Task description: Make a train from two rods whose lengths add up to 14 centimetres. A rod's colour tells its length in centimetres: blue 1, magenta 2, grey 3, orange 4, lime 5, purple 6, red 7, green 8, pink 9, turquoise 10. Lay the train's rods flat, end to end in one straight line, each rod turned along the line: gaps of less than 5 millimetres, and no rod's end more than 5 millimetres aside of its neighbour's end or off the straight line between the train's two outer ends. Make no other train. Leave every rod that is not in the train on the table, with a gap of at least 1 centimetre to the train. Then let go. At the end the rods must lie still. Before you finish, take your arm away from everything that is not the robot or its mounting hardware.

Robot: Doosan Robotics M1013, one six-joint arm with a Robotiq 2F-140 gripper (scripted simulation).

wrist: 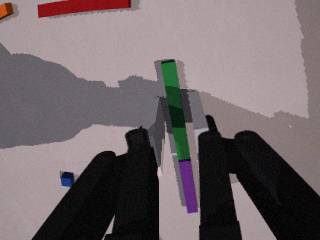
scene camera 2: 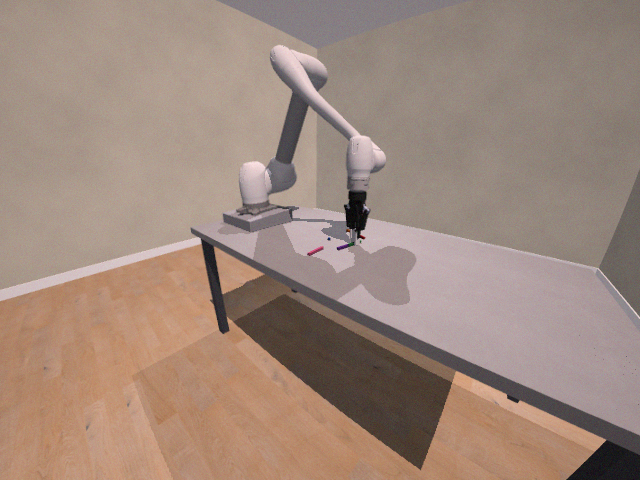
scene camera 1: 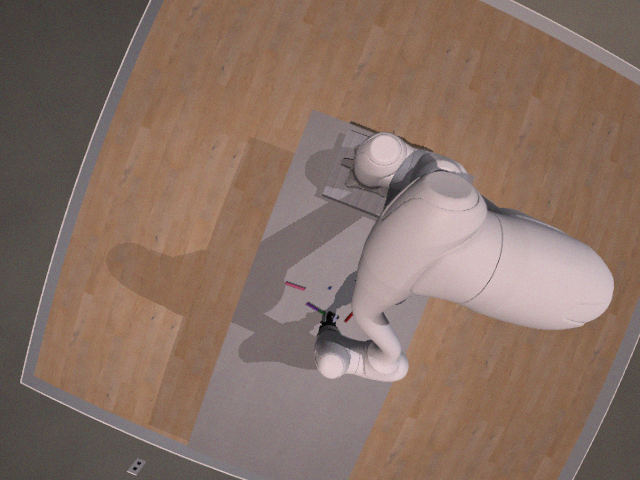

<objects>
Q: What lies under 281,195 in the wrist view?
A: The gripper.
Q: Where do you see a green rod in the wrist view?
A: At 169,71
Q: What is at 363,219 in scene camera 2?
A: The gripper.
</objects>
